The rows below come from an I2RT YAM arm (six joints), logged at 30 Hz.
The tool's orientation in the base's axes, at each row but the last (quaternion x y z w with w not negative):
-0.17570, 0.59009, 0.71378, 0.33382
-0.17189, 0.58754, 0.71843, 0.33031
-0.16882, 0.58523, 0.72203, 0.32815
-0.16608, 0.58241, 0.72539, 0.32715
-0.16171, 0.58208, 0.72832, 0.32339
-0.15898, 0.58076, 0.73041, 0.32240
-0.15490, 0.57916, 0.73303, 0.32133
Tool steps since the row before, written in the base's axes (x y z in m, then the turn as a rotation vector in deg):
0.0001, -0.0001, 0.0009, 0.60, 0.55, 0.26
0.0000, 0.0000, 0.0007, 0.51, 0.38, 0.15
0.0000, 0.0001, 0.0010, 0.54, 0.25, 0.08
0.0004, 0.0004, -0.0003, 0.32, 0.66, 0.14
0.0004, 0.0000, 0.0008, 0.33, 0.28, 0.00
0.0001, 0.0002, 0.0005, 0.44, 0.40, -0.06
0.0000, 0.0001, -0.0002, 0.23, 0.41, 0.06
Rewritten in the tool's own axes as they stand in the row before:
-0.0007, 0.0006, 0.0001, -0.45, -0.27, 0.68
-0.0004, 0.0005, 0.0002, -0.36, -0.27, 0.47
-0.0006, 0.0007, 0.0004, -0.37, -0.33, 0.34
0.0000, -0.0005, 0.0004, -0.14, -0.18, 0.71
-0.0008, 0.0003, 0.0003, -0.16, -0.25, 0.31
-0.0003, 0.0003, 0.0003, -0.18, -0.38, 0.43
0.0001, -0.0002, 0.0000, -0.09, -0.15, 0.44

